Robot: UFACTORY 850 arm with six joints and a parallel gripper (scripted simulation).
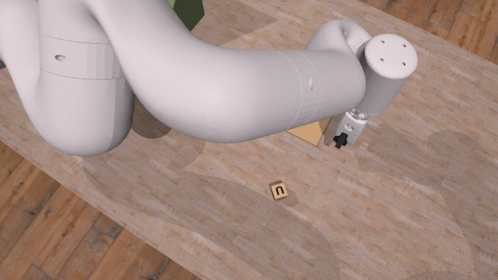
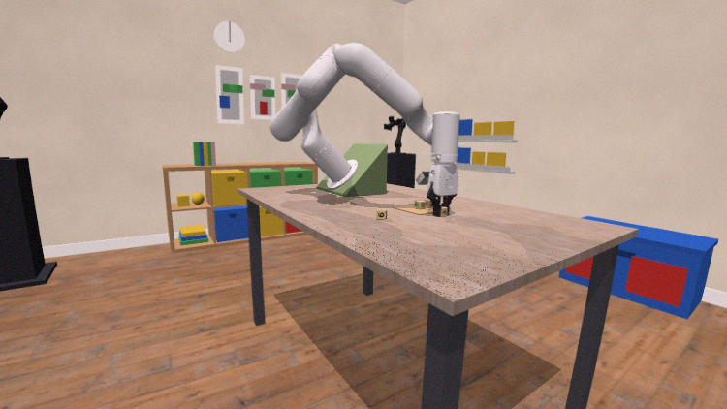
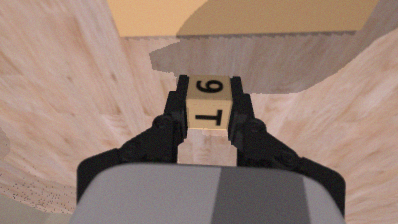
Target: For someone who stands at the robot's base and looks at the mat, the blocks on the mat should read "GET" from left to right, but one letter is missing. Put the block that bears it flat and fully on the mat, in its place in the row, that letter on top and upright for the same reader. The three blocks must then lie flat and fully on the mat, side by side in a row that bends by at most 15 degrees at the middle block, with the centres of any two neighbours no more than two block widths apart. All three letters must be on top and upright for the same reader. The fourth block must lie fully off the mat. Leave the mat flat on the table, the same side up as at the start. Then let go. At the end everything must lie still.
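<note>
My hand is 12 cm past the tan mat, 2 cm to the right of it and 2 cm above it. Round my hand: block: 1 cm below.
</note>
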